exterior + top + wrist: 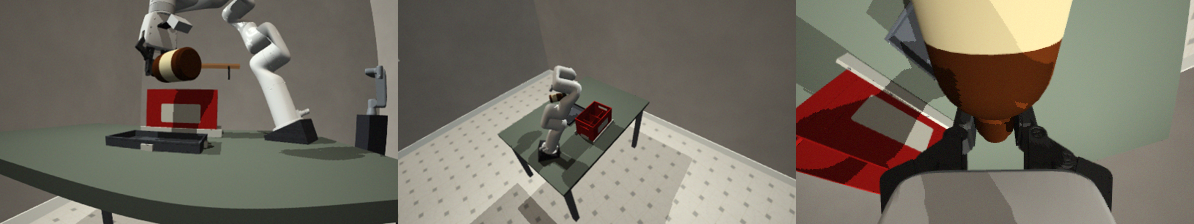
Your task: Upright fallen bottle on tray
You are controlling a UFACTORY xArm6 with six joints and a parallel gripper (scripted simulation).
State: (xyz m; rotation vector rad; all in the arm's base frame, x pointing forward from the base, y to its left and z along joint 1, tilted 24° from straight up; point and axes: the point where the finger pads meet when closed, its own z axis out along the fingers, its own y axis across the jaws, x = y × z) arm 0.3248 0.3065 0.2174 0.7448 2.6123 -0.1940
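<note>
My gripper is now 40 mm past the brown bottle, 30 mm to the right of it and 10 mm above it. From my hand the other things lie so: dark tray 50 mm to the right, 190 mm below; crate 10 mm ahead, 350 mm to the right, 120 mm below.
</note>
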